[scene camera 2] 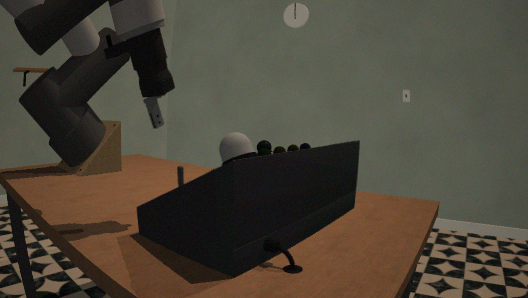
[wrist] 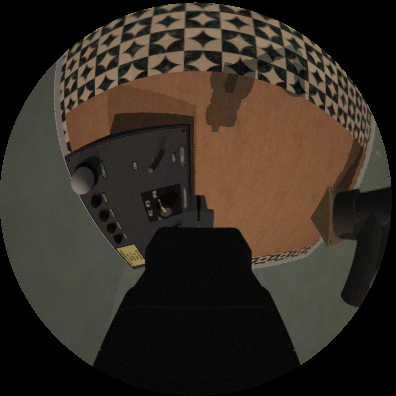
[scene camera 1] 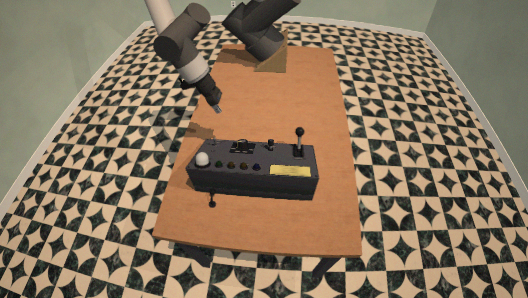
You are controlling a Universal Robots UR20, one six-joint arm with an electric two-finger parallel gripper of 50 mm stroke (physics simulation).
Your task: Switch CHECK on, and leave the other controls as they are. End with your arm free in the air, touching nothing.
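Where they show: gripper, between the fingertips: (scene camera 2: 158, 126) (wrist: 197, 202) (scene camera 1: 219, 112); arm's base, origin of its link: (scene camera 2: 85, 145) (wrist: 340, 214) (scene camera 1: 271, 48).
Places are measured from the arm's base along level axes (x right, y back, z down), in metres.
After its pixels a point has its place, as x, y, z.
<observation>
The dark console (scene camera 1: 252, 187) @(0.030, -1.044, 0.016) (scene camera 2: 295, 185) @(0.117, -1.041, -0.021) (wrist: 127, 150) @(0.244, -0.902, -0.017) stands on the table. Its CHECK toggle lever (scene camera 1: 214, 142) @(0.209, -0.855, -0.021) (scene camera 2: 180, 176) @(0.211, -0.853, -0.024) (wrist: 157, 161) @(0.210, -0.844, -0.008) is near the corner by the low edge. In the wrist view, its tip points away from the OFF label (wrist: 174, 157) @(0.205, -0.815, 0.025), towards the side of the ON label (wrist: 135, 165) @(0.208, -0.894, -0.013). In scene camera 2 it looks upright against the sloping panel, so leaning to the high side. My gripper (scene camera 1: 218, 110) @(0.190, -0.761, -0.113) (scene camera 2: 158, 126) @(0.190, -0.761, -0.113) (wrist: 197, 202) @(0.190, -0.761, -0.113) is shut and empty. It hangs in the air, well above the table beyond the console's low edge, apart from the lever.
The console also bears a white dome (scene camera 1: 202, 159) @(0.213, -1.007, -0.106) (scene camera 2: 236, 145) @(0.240, -1.006, -0.096) (wrist: 83, 180) @(0.227, -0.968, -0.098), a program knob (scene camera 1: 242, 145) @(0.085, -0.867, -0.023) (wrist: 165, 211) @(0.088, -0.844, -0.022), a small black knob (scene camera 1: 270, 143) @(-0.032, -0.857, -0.030), a tall ball-topped lever (scene camera 1: 300, 132) @(-0.156, -0.814, -0.057) and several dark lamps. A cable (scene camera 1: 212, 198) @(0.196, -1.078, 0.070) (scene camera 2: 286, 252) @(0.202, -1.078, 0.070) leaves its high side. The wedge base (scene camera 1: 278, 64) @(-0.053, -0.152, 0.035) (scene camera 2: 112, 150) @(-0.056, -0.152, 0.013) stands behind.
</observation>
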